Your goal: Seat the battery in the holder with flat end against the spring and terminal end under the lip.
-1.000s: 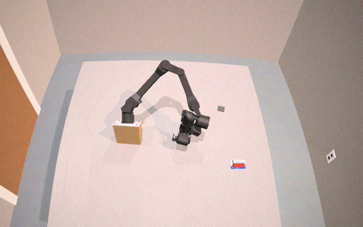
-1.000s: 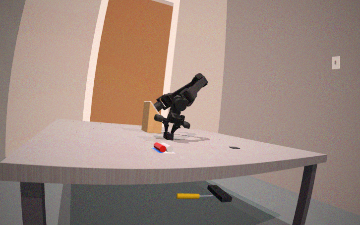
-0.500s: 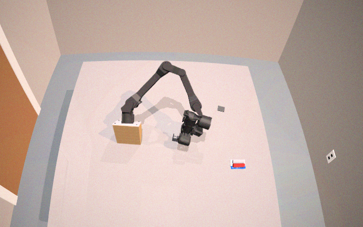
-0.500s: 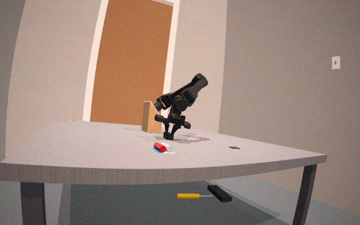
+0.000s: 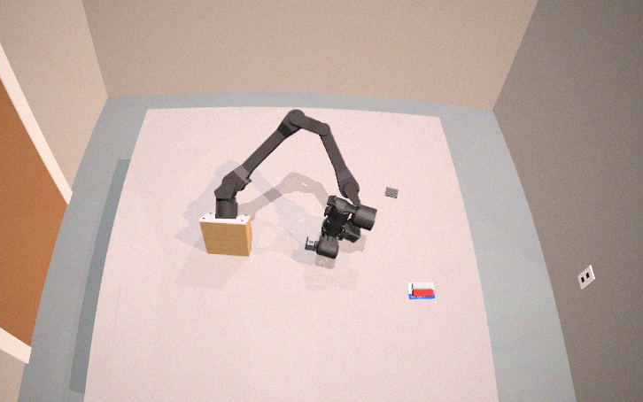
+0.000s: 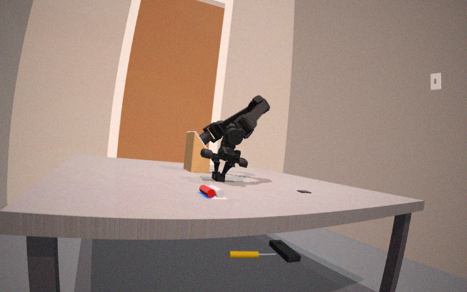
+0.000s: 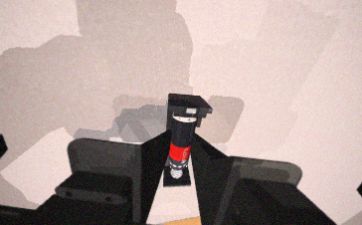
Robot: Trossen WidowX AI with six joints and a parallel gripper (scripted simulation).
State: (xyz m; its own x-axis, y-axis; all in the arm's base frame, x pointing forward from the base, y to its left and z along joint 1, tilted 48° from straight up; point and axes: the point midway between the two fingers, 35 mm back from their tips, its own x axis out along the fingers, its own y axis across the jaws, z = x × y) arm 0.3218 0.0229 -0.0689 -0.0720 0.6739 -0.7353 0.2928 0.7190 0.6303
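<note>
My gripper tip is now 10 mm below the battery. From my gripper tip the other things lie so: yellow-handled screwdriver (330 mm ahead, 200 mm below, 30 mm to the right).
</note>
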